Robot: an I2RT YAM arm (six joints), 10 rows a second.
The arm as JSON. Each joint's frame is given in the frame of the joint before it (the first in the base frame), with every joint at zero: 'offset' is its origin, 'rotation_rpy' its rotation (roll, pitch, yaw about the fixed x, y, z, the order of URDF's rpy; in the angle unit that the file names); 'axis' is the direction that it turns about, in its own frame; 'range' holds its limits. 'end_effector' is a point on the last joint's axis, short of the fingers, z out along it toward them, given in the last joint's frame.
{
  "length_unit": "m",
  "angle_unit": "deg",
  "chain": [
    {
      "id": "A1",
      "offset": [
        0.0,
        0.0,
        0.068
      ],
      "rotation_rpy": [
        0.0,
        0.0,
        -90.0
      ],
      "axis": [
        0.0,
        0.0,
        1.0
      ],
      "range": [
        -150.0,
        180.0
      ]
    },
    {
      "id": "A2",
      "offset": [
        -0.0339,
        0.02,
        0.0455
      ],
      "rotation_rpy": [
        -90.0,
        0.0,
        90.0
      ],
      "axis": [
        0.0,
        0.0,
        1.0
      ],
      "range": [
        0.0,
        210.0
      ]
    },
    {
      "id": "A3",
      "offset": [
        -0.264,
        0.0,
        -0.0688
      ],
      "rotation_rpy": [
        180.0,
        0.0,
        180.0
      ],
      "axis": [
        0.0,
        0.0,
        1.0
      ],
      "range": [
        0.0,
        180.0
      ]
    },
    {
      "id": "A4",
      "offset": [
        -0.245,
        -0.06,
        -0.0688
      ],
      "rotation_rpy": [
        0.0,
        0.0,
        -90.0
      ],
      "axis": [
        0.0,
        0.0,
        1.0
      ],
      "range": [
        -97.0,
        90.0
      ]
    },
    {
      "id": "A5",
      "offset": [
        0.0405,
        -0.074,
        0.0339
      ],
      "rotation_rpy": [
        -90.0,
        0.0,
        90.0
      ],
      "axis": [
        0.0,
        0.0,
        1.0
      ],
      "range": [
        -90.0,
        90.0
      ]
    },
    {
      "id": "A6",
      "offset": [
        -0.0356,
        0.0,
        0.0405
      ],
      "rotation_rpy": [
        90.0,
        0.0,
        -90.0
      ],
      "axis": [
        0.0,
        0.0,
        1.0
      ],
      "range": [
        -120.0,
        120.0
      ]
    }
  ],
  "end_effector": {
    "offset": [
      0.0,
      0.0,
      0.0
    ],
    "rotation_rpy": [
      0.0,
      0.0,
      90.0
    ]
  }
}
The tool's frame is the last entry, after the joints.
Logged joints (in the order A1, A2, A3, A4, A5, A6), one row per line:
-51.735 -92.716 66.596 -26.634 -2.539 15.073
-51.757 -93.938 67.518 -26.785 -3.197 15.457
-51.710 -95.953 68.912 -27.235 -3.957 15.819
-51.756 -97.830 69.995 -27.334 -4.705 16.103
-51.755 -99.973 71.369 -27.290 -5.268 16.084
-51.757 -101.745 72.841 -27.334 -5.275 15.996
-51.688 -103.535 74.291 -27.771 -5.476 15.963
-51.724 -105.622 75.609 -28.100 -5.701 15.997
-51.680 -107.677 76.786 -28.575 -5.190 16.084
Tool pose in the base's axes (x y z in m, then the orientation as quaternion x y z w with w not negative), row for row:
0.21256 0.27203 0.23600 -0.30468 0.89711 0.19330 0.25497
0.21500 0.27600 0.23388 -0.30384 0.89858 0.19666 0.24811
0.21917 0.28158 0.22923 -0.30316 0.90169 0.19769 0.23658
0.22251 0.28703 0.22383 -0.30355 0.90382 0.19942 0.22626
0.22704 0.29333 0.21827 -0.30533 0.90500 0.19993 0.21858
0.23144 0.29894 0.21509 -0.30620 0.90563 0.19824 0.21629
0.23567 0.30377 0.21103 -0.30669 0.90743 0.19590 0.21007
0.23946 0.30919 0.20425 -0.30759 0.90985 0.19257 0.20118
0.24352 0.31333 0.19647 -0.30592 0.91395 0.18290 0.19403
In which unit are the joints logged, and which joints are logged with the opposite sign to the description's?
The joints are logged in degrees. Opposite sign: A1, A2.
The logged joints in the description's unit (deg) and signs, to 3 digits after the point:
51.735 92.716 66.596 -26.634 -2.539 15.073
51.757 93.938 67.518 -26.785 -3.197 15.457
51.710 95.953 68.912 -27.235 -3.957 15.819
51.756 97.830 69.995 -27.334 -4.705 16.103
51.755 99.973 71.369 -27.290 -5.268 16.084
51.757 101.745 72.841 -27.334 -5.275 15.996
51.688 103.535 74.291 -27.771 -5.476 15.963
51.724 105.622 75.609 -28.100 -5.701 15.997
51.680 107.677 76.786 -28.575 -5.190 16.084

